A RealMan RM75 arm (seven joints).
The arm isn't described. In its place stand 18 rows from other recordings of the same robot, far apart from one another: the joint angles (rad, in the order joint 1, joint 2, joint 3, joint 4, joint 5, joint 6, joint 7), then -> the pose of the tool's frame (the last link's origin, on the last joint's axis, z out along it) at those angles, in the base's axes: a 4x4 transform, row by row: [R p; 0 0 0 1], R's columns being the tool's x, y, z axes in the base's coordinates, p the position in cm.
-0.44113 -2.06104 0.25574 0.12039 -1.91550 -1.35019 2.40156 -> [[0.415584 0.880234 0.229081 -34.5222], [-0.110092 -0.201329 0.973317 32.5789], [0.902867 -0.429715 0.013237 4.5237], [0 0 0 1]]
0.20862 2.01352 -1.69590 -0.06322 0.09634 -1.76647 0.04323 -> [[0.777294 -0.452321 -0.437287 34.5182], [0.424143 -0.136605 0.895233 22.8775], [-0.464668 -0.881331 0.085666 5.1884], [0 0 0 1]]
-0.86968 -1.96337 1.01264 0.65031 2.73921 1.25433 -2.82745 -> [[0.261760 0.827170 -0.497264 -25.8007], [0.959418 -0.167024 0.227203 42.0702], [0.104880 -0.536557 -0.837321 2.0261], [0 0 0 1]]
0.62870 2.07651 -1.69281 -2.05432 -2.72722 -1.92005 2.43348 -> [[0.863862 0.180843 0.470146 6.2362], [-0.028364 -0.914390 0.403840 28.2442], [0.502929 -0.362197 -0.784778 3.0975], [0 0 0 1]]
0.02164 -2.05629 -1.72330 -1.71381 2.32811 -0.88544 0.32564 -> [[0.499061 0.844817 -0.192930 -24.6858], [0.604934 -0.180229 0.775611 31.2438], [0.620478 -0.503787 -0.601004 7.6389], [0 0 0 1]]
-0.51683 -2.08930 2.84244 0.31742 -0.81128 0.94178 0.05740 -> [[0.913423 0.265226 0.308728 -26.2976], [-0.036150 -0.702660 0.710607 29.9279], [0.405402 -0.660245 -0.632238 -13.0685], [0 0 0 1]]
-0.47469 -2.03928 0.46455 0.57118 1.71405 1.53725 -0.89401 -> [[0.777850 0.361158 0.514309 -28.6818], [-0.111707 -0.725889 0.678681 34.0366], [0.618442 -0.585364 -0.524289 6.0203], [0 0 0 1]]
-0.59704 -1.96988 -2.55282 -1.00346 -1.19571 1.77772 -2.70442 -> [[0.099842 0.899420 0.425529 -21.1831], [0.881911 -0.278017 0.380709 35.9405], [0.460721 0.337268 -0.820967 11.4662], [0 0 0 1]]
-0.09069 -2.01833 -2.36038 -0.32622 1.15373 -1.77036 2.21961 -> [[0.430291 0.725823 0.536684 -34.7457], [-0.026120 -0.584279 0.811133 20.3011], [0.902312 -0.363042 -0.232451 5.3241], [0 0 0 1]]
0.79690 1.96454 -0.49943 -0.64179 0.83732 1.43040 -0.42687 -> [[-0.084641 -0.980041 -0.179877 23.4437], [-0.901228 -0.001702 0.433343 41.4941], [-0.425000 0.198789 -0.883096 5.2497], [0 0 0 1]]
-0.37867 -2.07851 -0.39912 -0.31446 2.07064 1.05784 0.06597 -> [[0.815711 0.556029 0.159519 -31.0670], [0.074203 -0.374067 0.924428 29.3030], [0.573680 -0.742230 -0.346389 -8.3233], [0 0 0 1]]
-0.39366 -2.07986 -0.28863 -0.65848 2.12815 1.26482 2.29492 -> [[0.158880 -0.808965 0.565979 -18.9406], [-0.404693 0.469527 0.784708 26.5123], [-0.900544 -0.353723 -0.252784 -10.9179], [0 0 0 1]]
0.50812 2.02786 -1.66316 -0.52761 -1.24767 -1.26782 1.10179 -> [[0.876658 -0.197598 -0.438663 22.4798], [-0.155760 -0.979228 0.129816 29.9562], [-0.455202 -0.045479 -0.889226 -8.9349], [0 0 0 1]]
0.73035 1.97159 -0.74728 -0.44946 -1.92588 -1.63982 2.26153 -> [[0.249930 -0.829468 -0.499518 21.1478], [-0.913875 -0.372546 0.161376 36.0287], [-0.319950 0.416165 -0.851140 0.5888], [0 0 0 1]]
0.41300 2.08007 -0.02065 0.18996 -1.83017 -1.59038 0.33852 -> [[0.500868 -0.660370 -0.559501 27.1692], [0.134772 -0.579041 0.804082 26.9255], [-0.854966 -0.478144 -0.201024 -4.8414], [0 0 0 1]]
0.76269 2.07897 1.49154 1.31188 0.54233 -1.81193 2.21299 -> [[0.764582 -0.085273 0.638860 14.2191], [-0.064068 -0.996355 -0.056314 31.9757], [0.641334 0.002126 -0.767259 -3.4754], [0 0 0 1]]
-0.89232 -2.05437 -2.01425 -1.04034 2.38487 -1.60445 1.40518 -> [[0.986143 -0.050390 -0.158057 -11.9336], [-0.035732 -0.994907 0.094250 39.4076], [-0.162001 -0.087297 -0.982922 -0.0656], [0 0 0 1]]
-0.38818 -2.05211 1.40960 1.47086 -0.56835 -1.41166 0.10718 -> [[0.381178 0.827386 -0.412475 -22.2925], [0.906943 -0.248114 0.340432 33.8715], [0.179328 -0.503857 -0.844968 2.0338], [0 0 0 1]]
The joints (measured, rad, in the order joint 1, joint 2, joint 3, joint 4, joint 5, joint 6, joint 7), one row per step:
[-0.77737, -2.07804, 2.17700, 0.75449, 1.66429, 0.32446, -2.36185]
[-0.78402, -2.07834, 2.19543, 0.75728, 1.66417, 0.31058, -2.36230]
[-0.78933, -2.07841, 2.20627, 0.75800, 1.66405, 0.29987, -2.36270]
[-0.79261, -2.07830, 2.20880, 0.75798, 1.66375, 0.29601, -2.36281]
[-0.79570, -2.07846, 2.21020, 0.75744, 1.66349, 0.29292, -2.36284]
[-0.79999, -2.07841, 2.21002, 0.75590, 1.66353, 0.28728, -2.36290]
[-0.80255, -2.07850, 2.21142, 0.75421, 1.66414, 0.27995, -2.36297]
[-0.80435, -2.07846, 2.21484, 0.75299, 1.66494, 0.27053, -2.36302]
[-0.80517, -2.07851, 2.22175, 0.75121, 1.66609, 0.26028, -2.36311]
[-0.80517, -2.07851, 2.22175, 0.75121, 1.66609, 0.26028, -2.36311]
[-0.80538, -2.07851, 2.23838, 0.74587, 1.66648, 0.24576, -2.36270]
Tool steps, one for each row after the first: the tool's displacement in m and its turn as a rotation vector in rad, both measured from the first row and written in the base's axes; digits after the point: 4 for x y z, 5 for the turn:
[0.0028, -0.0009, -0.0019, 0.00149, 0.00603, -0.01851]
[0.0047, -0.0008, -0.0028, 0.00502, 0.00956, -0.03028]
[0.0059, -0.0003, -0.0029, 0.00727, 0.01010, -0.03487]
[0.0069, 0.0002, -0.0029, 0.00936, 0.01034, -0.03838]
[0.0082, 0.0016, -0.0025, 0.01521, 0.01010, -0.04207]
[0.0088, 0.0027, -0.0022, 0.02169, 0.01084, -0.04529]
[0.0091, 0.0036, -0.0020, 0.02898, 0.01223, -0.04948]
[0.0087, 0.0038, -0.0023, 0.03495, 0.01610, -0.05439]
[0.0087, 0.0038, -0.0023, 0.03495, 0.01610, -0.05439]
[0.0064, 0.0029, -0.0035, 0.03955, 0.02716, -0.06163]

